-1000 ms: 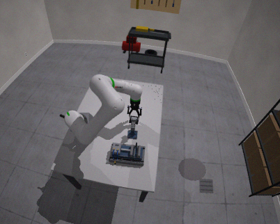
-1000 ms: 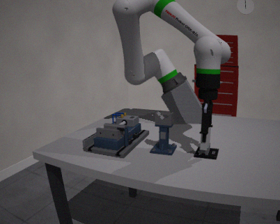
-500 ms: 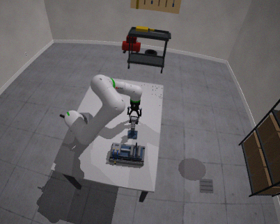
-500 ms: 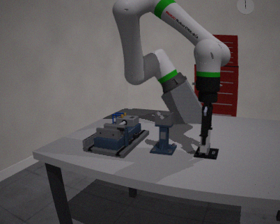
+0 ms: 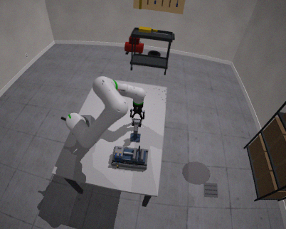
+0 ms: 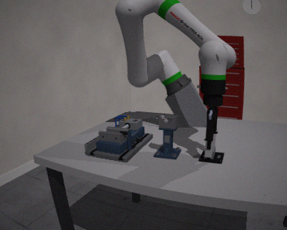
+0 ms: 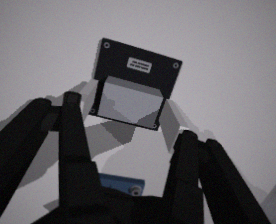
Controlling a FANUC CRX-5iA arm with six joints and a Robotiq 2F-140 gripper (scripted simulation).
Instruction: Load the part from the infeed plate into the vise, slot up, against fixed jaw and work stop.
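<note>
The part lies 3 cm below my hand. The rest, counted from my hand: air cylinder rod 39 cm to the right, 3 cm ahead, 3 cm above; then blue work stop 30 cm to the right, 11 cm ahead, 1 cm above; then black infeed plate 4 cm below, 1 cm to the left.
</note>
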